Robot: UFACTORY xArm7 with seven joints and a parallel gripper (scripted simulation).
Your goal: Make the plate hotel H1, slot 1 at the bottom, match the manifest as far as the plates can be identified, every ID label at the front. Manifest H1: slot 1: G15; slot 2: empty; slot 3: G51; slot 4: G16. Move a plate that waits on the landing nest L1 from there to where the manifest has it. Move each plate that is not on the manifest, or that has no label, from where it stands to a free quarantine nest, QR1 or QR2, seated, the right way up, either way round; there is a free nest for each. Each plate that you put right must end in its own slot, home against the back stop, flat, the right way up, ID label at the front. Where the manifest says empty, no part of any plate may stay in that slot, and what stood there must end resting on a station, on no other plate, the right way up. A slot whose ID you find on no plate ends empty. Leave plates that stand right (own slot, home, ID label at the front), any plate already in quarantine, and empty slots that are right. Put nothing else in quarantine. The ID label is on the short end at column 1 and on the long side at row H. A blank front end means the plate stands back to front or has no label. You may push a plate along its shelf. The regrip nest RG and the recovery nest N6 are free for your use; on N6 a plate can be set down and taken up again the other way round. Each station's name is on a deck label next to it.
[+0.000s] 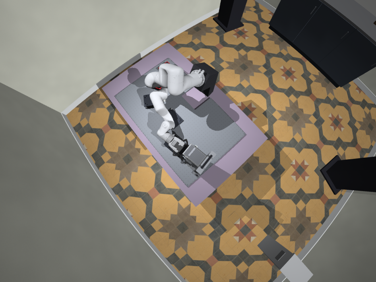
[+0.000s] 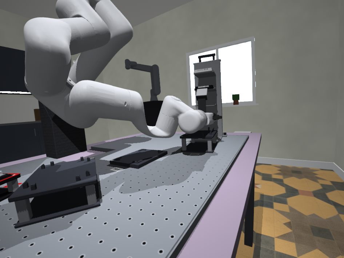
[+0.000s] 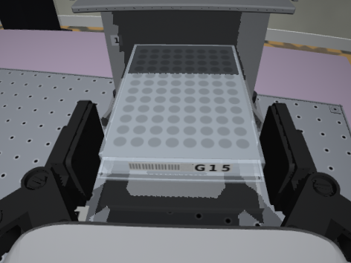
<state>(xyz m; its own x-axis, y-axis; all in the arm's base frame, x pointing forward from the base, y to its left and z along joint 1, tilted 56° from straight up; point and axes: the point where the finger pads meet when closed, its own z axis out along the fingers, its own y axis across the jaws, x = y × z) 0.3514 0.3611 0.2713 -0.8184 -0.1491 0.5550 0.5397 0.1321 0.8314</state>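
Right now my hand is 5 cm to the right of the clear plate labelled G15, 2 cm past it and 2 cm above it. The rest, counted from my hand: slot mark 2 (10 cm to the left, 10 cm behind, 7 cm above); H1 deck label (12 cm below, 10 cm behind, 2 cm to the right); black plate labelled G51 (14 cm above, 6 cm to the left, 2 cm behind).
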